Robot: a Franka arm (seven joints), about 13 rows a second.
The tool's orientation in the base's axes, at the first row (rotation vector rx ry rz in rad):
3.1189, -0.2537, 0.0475
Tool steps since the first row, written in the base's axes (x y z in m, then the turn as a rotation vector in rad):
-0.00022, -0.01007, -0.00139, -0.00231, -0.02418, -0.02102
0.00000, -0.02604, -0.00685, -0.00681, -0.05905, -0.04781
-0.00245, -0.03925, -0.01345, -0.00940, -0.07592, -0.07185
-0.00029, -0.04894, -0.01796, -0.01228, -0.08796, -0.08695
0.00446, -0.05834, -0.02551, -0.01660, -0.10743, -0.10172
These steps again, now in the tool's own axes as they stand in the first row. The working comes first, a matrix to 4 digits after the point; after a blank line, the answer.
The tool's axes in the first row as the columns of a matrix, in the base's axes (used below as rounded here):
0.9864, -0.1618, 0.0293
-0.1614, -0.9868, -0.0145
0.0312, 0.0095, -0.9995

0.00136, 0.00996, 0.00153, 0.00097, 0.02403, 0.02129
0.00399, 0.02563, 0.00722, 0.00132, 0.05892, 0.04844
0.00350, 0.03900, 0.01394, 0.00074, 0.07576, 0.07264
0.00705, 0.04817, 0.01865, -0.00063, 0.08796, 0.08782
0.01302, 0.05661, 0.02647, -0.00221, 0.10773, 0.10274

